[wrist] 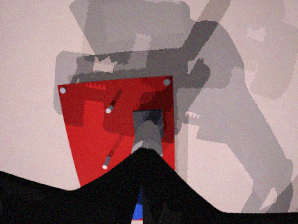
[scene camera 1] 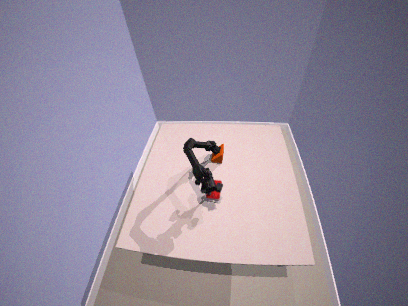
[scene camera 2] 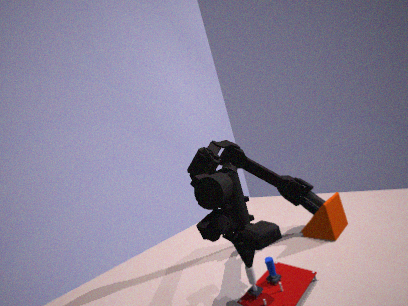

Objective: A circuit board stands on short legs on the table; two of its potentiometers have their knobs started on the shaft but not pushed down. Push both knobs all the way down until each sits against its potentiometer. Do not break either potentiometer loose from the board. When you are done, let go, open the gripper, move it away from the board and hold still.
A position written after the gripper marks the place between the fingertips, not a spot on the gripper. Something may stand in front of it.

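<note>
The gripper [scene camera 2: 249, 266] holds nothing and is shut; it [wrist: 145, 155] is visible in the wrist view as well.
</note>
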